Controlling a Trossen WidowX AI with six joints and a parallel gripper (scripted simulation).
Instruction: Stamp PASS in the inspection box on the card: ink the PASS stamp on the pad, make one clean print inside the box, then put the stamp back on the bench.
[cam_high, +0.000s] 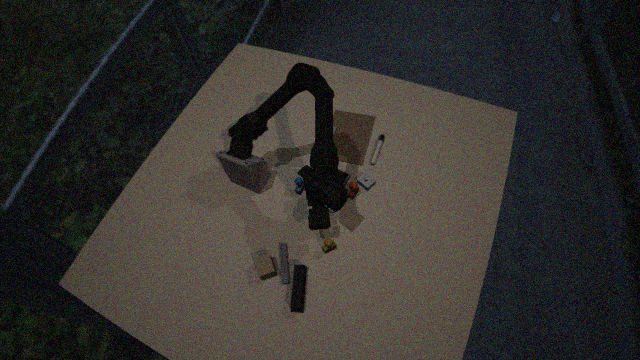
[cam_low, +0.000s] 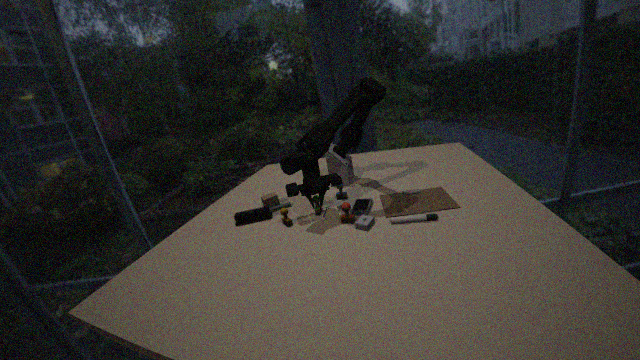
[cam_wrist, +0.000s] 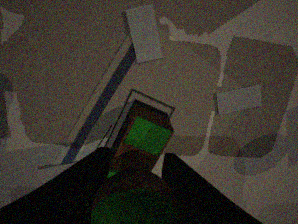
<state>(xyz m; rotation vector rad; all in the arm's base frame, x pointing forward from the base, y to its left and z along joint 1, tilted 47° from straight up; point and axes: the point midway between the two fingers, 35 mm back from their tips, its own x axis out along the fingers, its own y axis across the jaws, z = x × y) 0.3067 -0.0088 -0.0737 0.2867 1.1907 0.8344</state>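
The green pass stamp lies right at my gripper tip. Also, from my gripper tip: blue stamp: 10 cm behind, 7 cm to the left; pale card: 3 cm below, 1 cm to the right; yellow stamp: 10 cm to the right, 7 cm ahead.
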